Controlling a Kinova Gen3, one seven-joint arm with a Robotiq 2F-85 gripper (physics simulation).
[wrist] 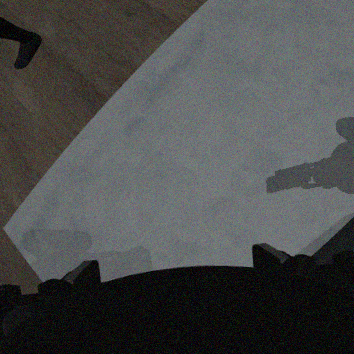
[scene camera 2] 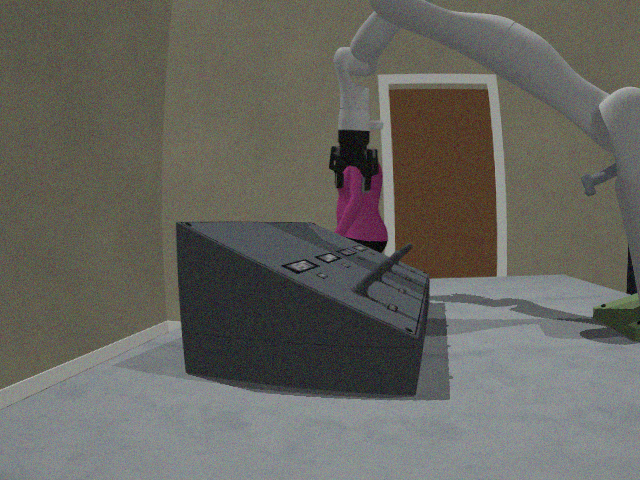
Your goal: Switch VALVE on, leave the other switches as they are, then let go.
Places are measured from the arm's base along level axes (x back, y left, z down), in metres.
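Where they show: gripper, between the fingertips: (scene camera 2: 351, 190).
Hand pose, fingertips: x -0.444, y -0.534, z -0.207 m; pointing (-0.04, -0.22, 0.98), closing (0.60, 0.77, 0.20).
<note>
After its pixels a point has its place.
A dark grey console (scene camera 2: 299, 320) {x -0.563, y 0.079, z -0.031 m} with a sloped top stands on the table; a dark corner of the console (wrist: 340, 242) {x -0.362, y -0.382, z 0.000 m} shows at the lower right of the wrist view. A long lever (scene camera 2: 383, 269) {x -0.474, y 0.040, z -0.075 m} sticks up from its slope, leaning to the right. Small switch parts (scene camera 2: 392, 307) {x -0.464, y 0.037, z -0.032 m} lie lower on the slope, below several framed square panels (scene camera 2: 301, 266) {x -0.561, y 0.010, z -0.077 m}. No label is readable, so I cannot tell which switch is VALVE or how it is set. My gripper (scene camera 2: 353, 187) {x -0.444, y -0.534, z -0.207 m} (wrist: 176, 270) {x -0.444, y -0.534, z -0.207 m} is open and empty, pointing down, high above and apart from the console in the scene view.
A person in a pink top (scene camera 2: 364, 217) stands behind the console, near a brown door (scene camera 2: 442, 180). Dark feet or legs (wrist: 27, 47) show over the wooden floor (wrist: 65, 100) in the wrist view. A green block (scene camera 2: 615, 312) {x -0.072, y -0.045, z 0.021 m} lies at the arm's base. The table (scene camera 2: 258, 434) {x -0.597, y 0.177, z 0.042 m} (wrist: 200, 125) {x -0.317, y -0.625, z 0.043 m} carries arm shadows.
</note>
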